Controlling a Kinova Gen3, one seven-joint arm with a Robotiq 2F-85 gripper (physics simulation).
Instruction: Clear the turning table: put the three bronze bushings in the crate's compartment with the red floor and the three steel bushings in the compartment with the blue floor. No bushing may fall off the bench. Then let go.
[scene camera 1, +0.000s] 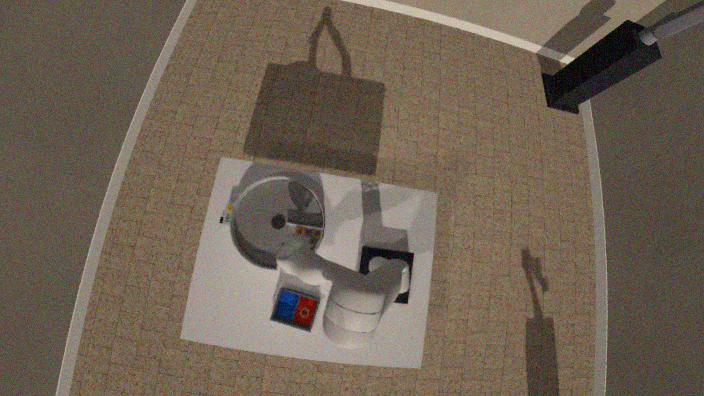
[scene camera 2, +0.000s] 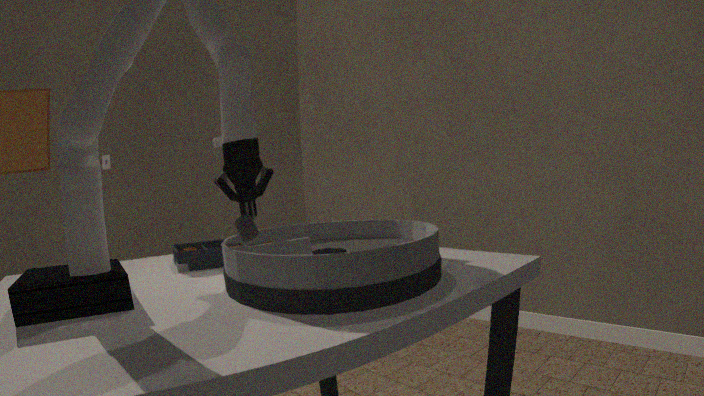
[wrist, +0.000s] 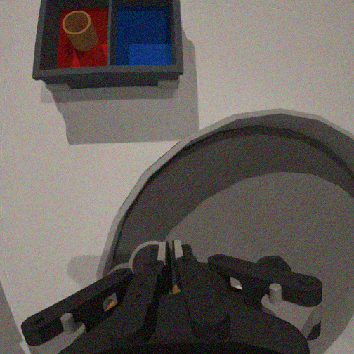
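Pixels of known places: gripper, fingertip midpoint: (scene camera 2: 249, 220); arm's base, link origin: (scene camera 1: 378, 266) (scene camera 2: 90, 271).
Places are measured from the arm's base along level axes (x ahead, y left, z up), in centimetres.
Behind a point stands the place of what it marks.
Note:
My gripper (scene camera 2: 248, 212) @(x 36.1, y -5.6, z 6.3 cm) (wrist: 171, 251) is shut on the wall of a steel bushing (scene camera 2: 246, 228) @(x 33.3, y -9.0, z 5.3 cm) (wrist: 144, 251). The grey bushing hangs tilted beneath the fingertips, above the near-crate side of the turning table (scene camera 1: 255, 200) @(x 59.2, y -25.5, z -1.1 cm) (scene camera 2: 330, 272) @(x 34.1, y -32.7, z 0.2 cm) (wrist: 295, 210). One bronze bushing (scene camera 1: 305, 313) @(x 30.8, y 24.3, z -4.7 cm) (wrist: 86, 36) stands in the red-floored compartment of the crate (scene camera 1: 291, 326) @(x 36.7, y 29.0, z -1.4 cm) (scene camera 2: 207, 257) @(x 33.4, y 15.0, z -3.5 cm) (wrist: 120, 76). No bushing shows on the blue floor (wrist: 142, 30). Two bronze bushings (scene camera 1: 300, 230) @(x 36.4, y -13.4, z 2.6 cm) (scene camera 1: 316, 233) @(x 29.4, y -12.8, z -1.2 cm) are on the turning table beside its bar. The arm hides the gripper in the top view and may hide other bushings there.
The turning table has a raised rim, a straight upright bar (scene camera 1: 306, 226) @(x 33.9, y -15.4, z 2.9 cm) (scene camera 2: 295, 245) @(x 39.6, y -16.2, z 1.9 cm) and a dark centre hub (scene camera 1: 278, 221) @(x 47.1, y -16.7, z -0.3 cm) (scene camera 2: 329, 250) @(x 47.4, y -16.1, z -0.3 cm). The crate has upright walls and a divider (wrist: 112, 35). The arm's black base (scene camera 2: 70, 297) @(x -5.3, y -7.8, z -2.6 cm) stands on the white bench (scene camera 1: 220, 295) @(x 71.4, y 19.6, z -6.5 cm).

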